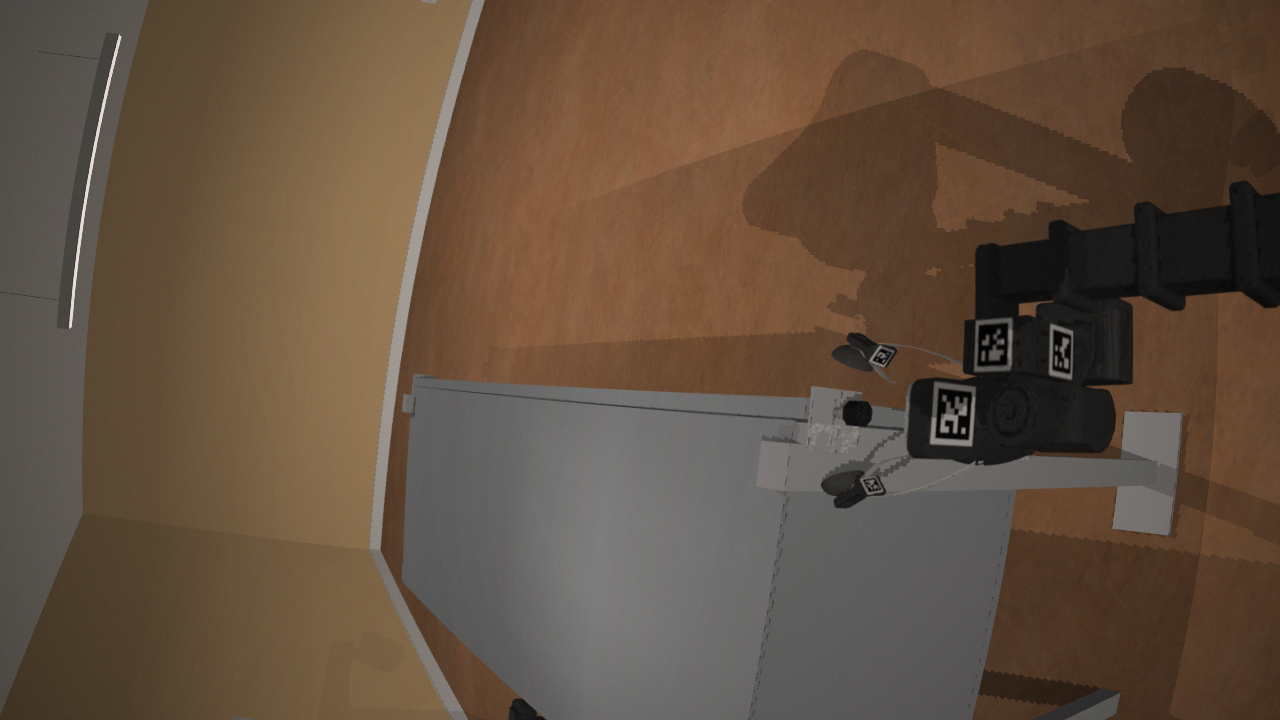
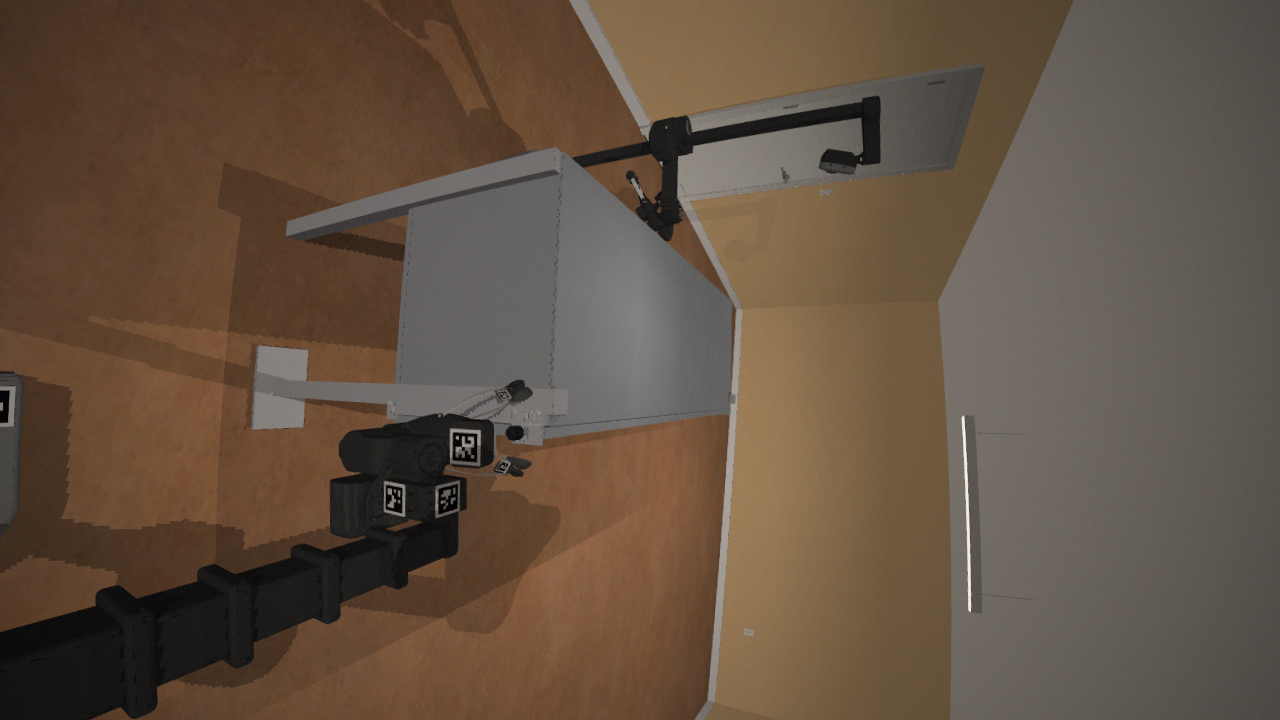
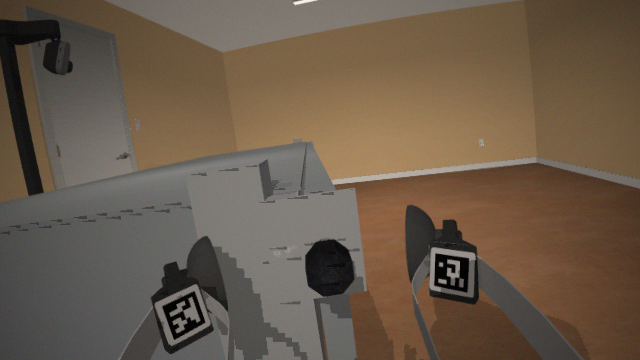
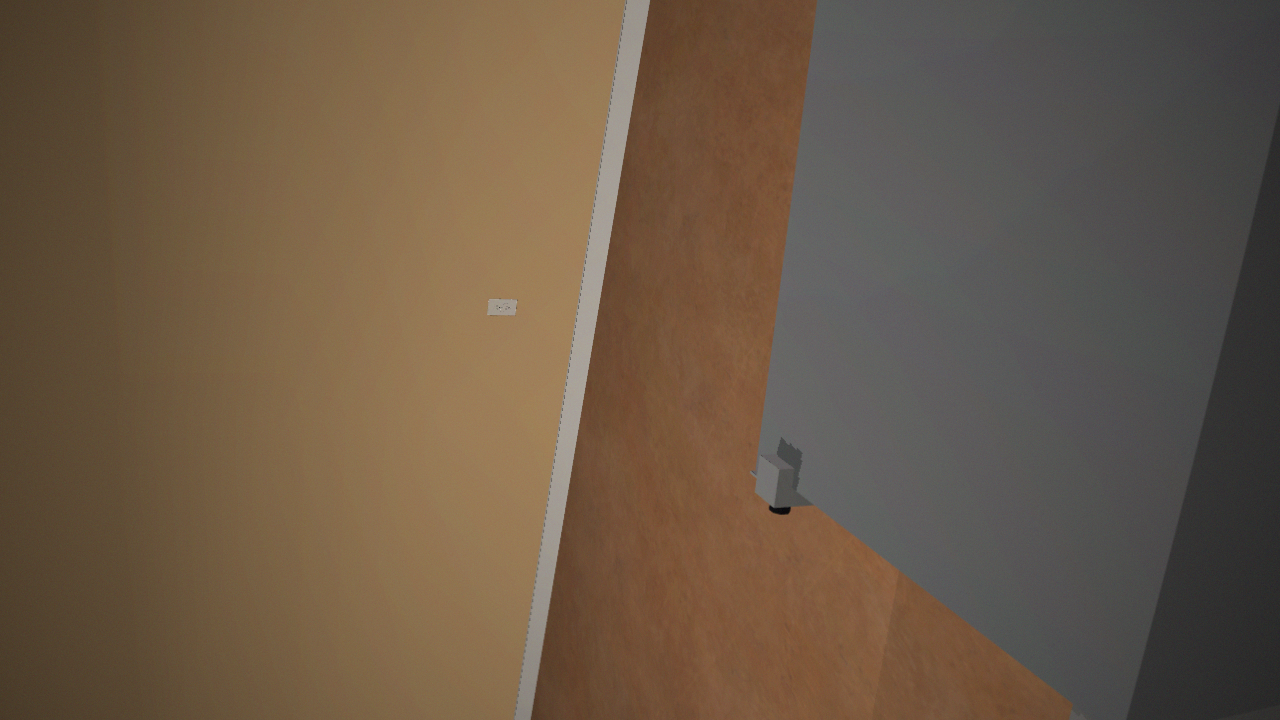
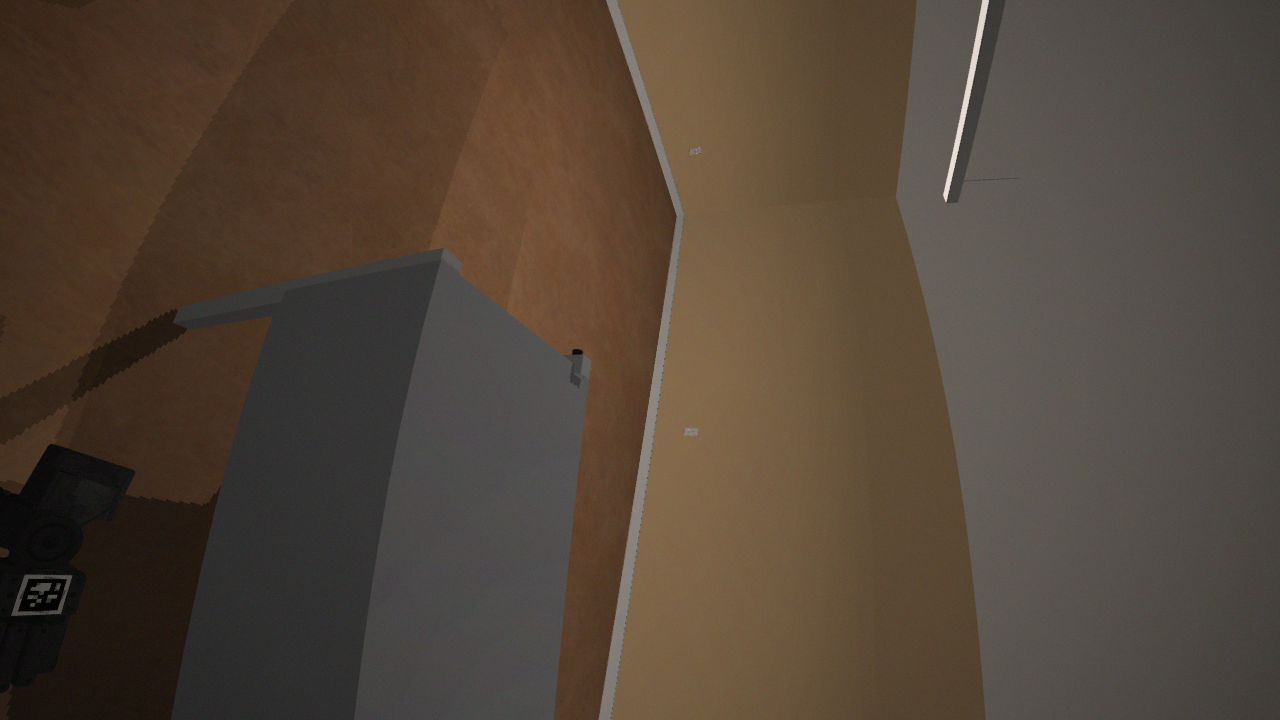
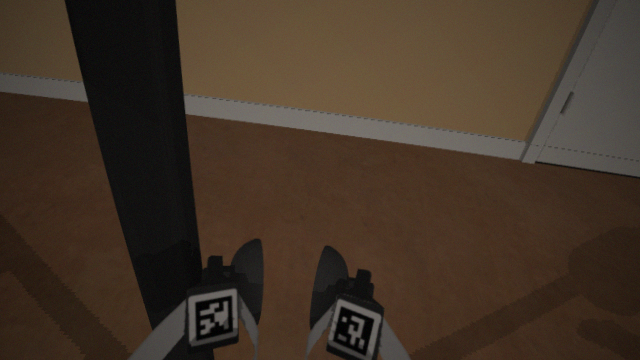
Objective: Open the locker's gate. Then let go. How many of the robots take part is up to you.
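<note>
The grey locker (image 1: 581, 537) (image 2: 626, 313) (image 3: 75, 280) (image 4: 984, 313) (image 5: 483, 492) is a large box on legs. Its gate (image 1: 626, 396) (image 3: 319, 172) shows edge-on as a thin panel along one side, with a narrow seam against the body. A black round knob (image 1: 856, 412) (image 2: 514, 433) (image 3: 330, 267) (image 4: 779, 510) (image 5: 577, 351) sticks out at a pale block on the gate's end. My r1 gripper (image 1: 846, 419) (image 2: 520, 428) (image 3: 312, 257) is open, its fingers wide on either side of the knob, apart from it. My r2 gripper (image 6: 287, 280) is open over the floor, away from the knob.
Robot r2's mast (image 2: 778, 120) (image 3: 19, 125) stands beyond the locker, near the white door (image 2: 904, 125) (image 3: 82, 100). A locker leg ends in a white foot plate (image 1: 1148, 429) (image 2: 281, 362). A dark upright post (image 6: 145, 125) stands close beside r2's left finger. Beige walls surround the floor.
</note>
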